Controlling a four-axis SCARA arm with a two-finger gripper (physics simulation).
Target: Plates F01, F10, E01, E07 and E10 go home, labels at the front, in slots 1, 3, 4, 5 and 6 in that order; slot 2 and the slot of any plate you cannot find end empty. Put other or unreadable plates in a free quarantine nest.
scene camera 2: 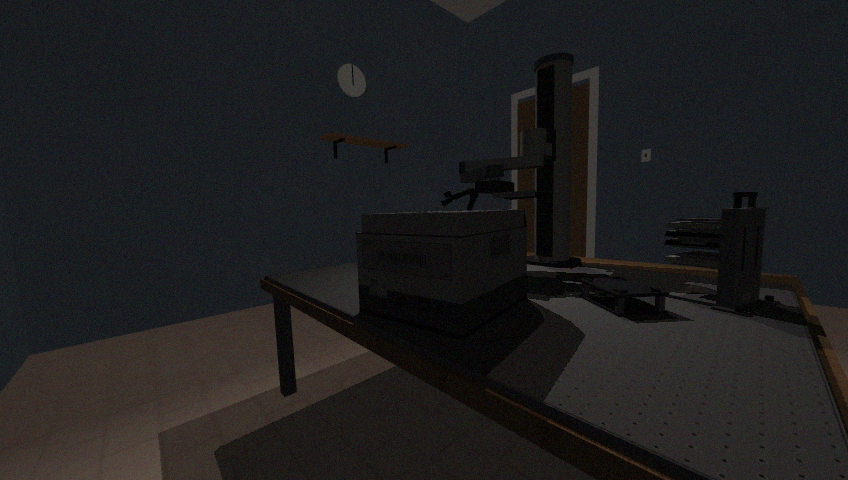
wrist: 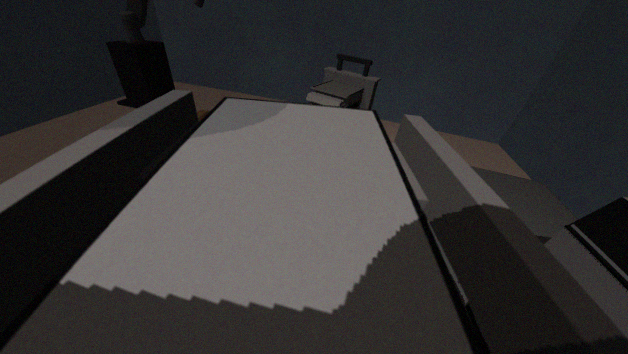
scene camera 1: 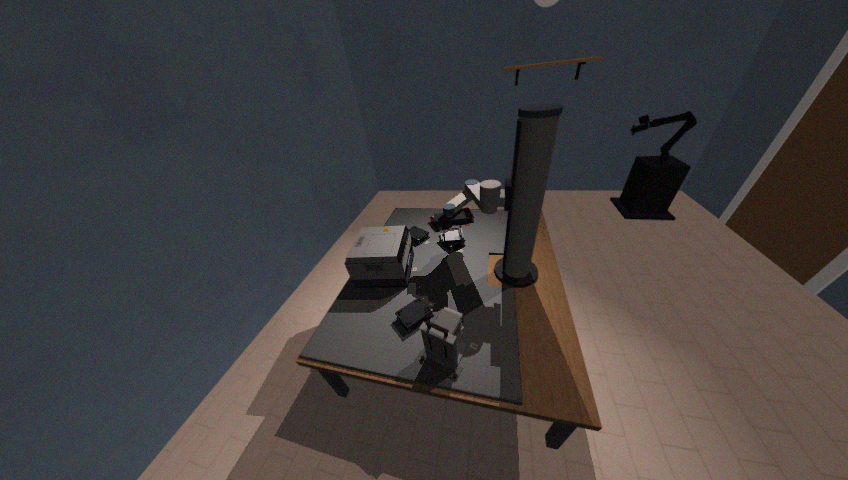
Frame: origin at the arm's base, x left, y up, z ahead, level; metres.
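Seen in the pictures: gripper, fingertip midpoint: (scene camera 2: 539, 193) (wrist: 298, 121) (scene camera 1: 452, 239); arm's base, link origin: (scene camera 2: 551, 262) (scene camera 1: 515, 271).
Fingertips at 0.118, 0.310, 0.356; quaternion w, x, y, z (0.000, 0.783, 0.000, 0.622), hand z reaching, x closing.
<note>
Pixels of each thing's middle, then the offset from my fingertips to it, as dx, dy, dz.
- white-topped plate, body centre: (wrist: 284, 192) (scene camera 2: 525, 195) (scene camera 1: 451, 235) -0.048, -0.005, +0.011
- grey slotted rack with a black handle, body centre: (wrist: 338, 113) (scene camera 2: 720, 247) (scene camera 1: 443, 337) +0.469, -0.161, -0.025
- grey boxy instrument, body centre: (scene camera 2: 446, 258) (scene camera 1: 381, 255) -0.023, -0.173, +0.460
- low dark platform, body centre: (scene camera 2: 619, 293) (scene camera 1: 414, 313) +0.301, -0.269, +0.168
- dark nest, body centre: (scene camera 1: 416, 234) -0.391, -0.267, +0.345
My gripper (scene camera 1: 452, 242) (wrist: 298, 121) is shut on a white-topped plate (scene camera 1: 451, 235) (wrist: 270, 185). The plate lies flat and level between the two long fingers, above the table; its label does not show in the wrist view. The grey slotted rack with a black handle (scene camera 1: 440, 344) (scene camera 2: 740, 255) (wrist: 370, 95) stands well ahead of the gripper. Several plates (scene camera 2: 693, 239) (wrist: 337, 89) are stacked flat in it, with gaps between some. Their labels and slot numbers cannot be read. Red edges of what may be nests show in part behind the arm in scene camera 1.
A grey boxy instrument (scene camera 1: 377, 255) (scene camera 2: 440, 267) stands at one side. A low dark platform (scene camera 1: 414, 313) (scene camera 2: 624, 286) stands beside the rack, and a dark nest (scene camera 1: 418, 234) lies past the instrument. The arm's column (scene camera 1: 530, 196) (scene camera 2: 553, 160) rises at the opposite side.
</note>
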